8 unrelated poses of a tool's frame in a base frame.
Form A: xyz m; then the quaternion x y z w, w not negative.
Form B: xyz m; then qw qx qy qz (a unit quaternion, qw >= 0). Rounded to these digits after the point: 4 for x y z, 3 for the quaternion.
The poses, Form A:
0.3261, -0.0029, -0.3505, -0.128, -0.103, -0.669, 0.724
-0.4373, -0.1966, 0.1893, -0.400, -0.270, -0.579, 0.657
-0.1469, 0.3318, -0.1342, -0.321, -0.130, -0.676, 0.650
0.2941, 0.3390, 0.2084, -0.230, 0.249, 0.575, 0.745
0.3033, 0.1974, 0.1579, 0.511, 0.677, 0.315, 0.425
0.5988, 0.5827, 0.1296, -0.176, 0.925, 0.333, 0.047
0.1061, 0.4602, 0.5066, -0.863, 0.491, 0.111, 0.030
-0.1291, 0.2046, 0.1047, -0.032, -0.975, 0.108, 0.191
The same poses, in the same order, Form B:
0.3261, -0.0029, -0.3505, 0.724, -0.128, -0.103, -0.669
-0.4373, -0.1966, 0.1893, 0.657, -0.400, -0.270, -0.579
-0.1469, 0.3318, -0.1342, 0.650, -0.321, -0.130, -0.676
0.2941, 0.3390, 0.2084, 0.745, -0.230, 0.249, 0.575
0.3033, 0.1974, 0.1579, 0.425, 0.511, 0.677, 0.315
0.5988, 0.5827, 0.1296, 0.047, -0.176, 0.925, 0.333
0.1061, 0.4602, 0.5066, 0.030, -0.863, 0.491, 0.111
-0.1291, 0.2046, 0.1047, 0.191, -0.032, -0.975, 0.108

